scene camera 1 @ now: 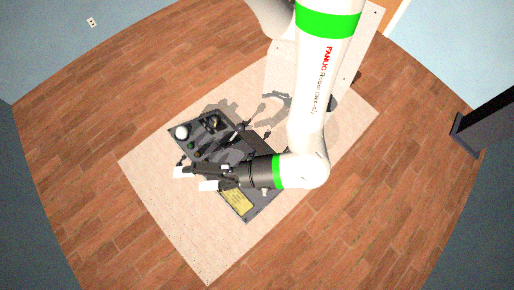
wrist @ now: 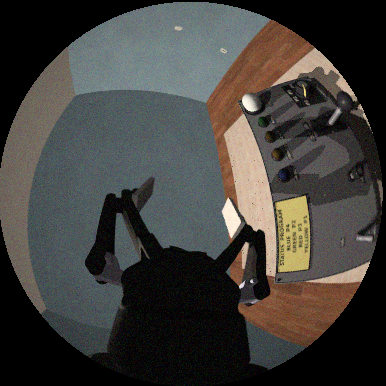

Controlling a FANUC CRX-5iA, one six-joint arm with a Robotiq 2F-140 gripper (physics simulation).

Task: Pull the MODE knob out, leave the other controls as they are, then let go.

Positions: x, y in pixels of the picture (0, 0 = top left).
Labels:
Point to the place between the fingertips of the gripper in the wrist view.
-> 189, 195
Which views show the gripper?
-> Scene camera 1 and the wrist view: all of them.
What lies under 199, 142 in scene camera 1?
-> A grey control panel.

